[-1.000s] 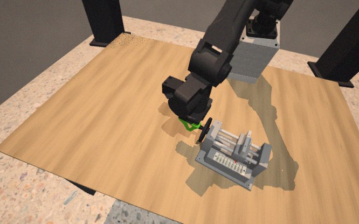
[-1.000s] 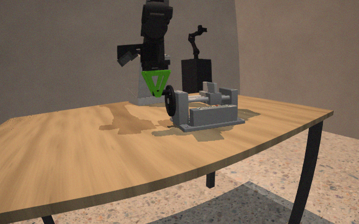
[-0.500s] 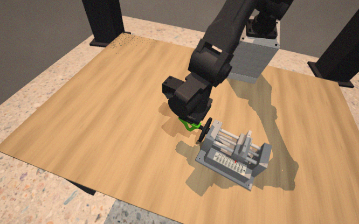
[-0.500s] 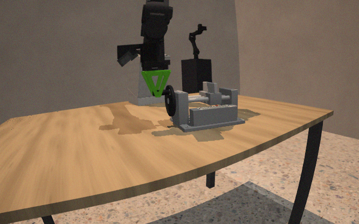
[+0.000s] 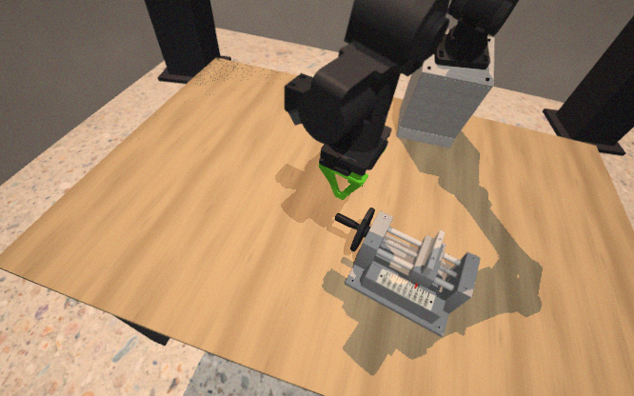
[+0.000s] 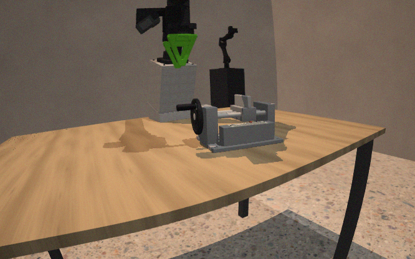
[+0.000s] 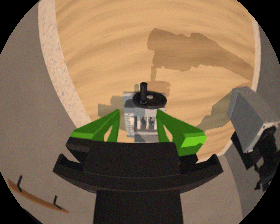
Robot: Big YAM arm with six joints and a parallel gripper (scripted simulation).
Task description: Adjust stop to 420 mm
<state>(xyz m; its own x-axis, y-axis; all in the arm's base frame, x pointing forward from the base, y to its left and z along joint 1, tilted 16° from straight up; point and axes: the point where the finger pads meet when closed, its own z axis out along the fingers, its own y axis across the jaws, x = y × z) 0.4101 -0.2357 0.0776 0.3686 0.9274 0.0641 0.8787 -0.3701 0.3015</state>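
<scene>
The black handwheel is 3 cm to the left of my hand and 12 cm below it. Also, from my hand: sliding stop block (5 cm ahead, 17 cm to the left, 12 cm below).
</scene>
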